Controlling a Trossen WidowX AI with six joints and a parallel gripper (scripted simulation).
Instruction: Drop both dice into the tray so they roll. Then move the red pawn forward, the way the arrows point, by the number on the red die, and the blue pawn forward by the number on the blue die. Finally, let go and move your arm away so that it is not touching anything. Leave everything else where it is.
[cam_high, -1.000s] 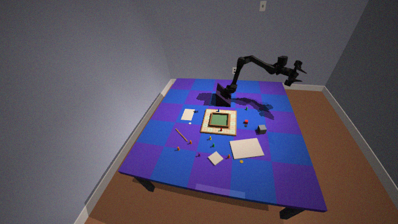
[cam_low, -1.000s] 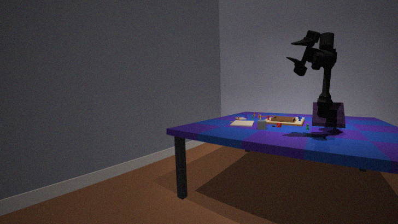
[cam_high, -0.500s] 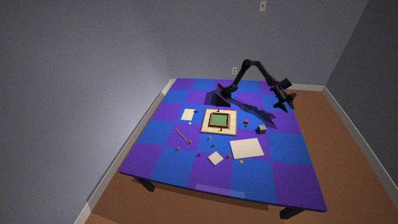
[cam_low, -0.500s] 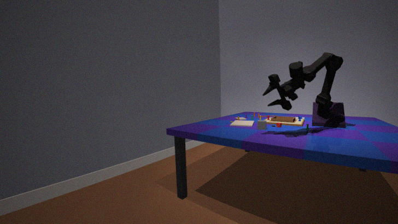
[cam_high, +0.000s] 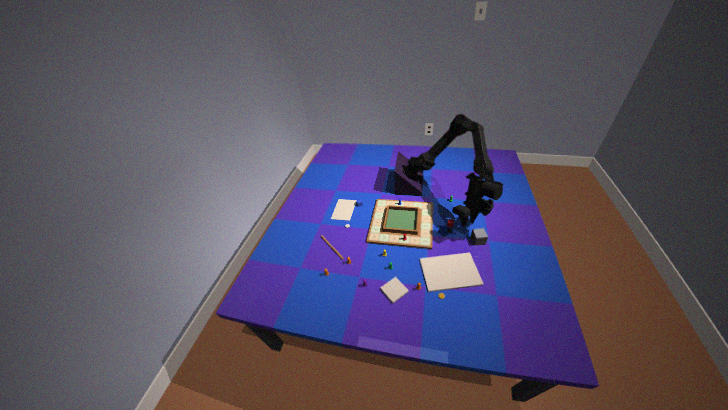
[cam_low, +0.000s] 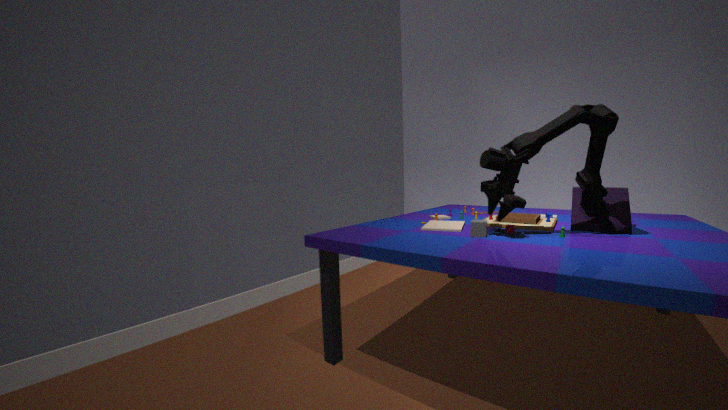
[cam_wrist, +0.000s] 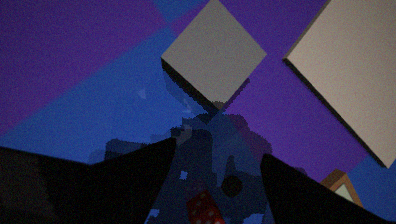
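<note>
Right now the black disc is 10 mm behind my gripper tip, 70 mm to the right of it and 50 mm below it. From my gripper tip the other things lie so: red pawn (70 mm ahead, 270 mm to the right, 30 mm below); grey cube (40 mm ahead, 50 mm to the left, 30 mm below); green tray (40 mm behind, 290 mm to the right, 50 mm below).
</note>
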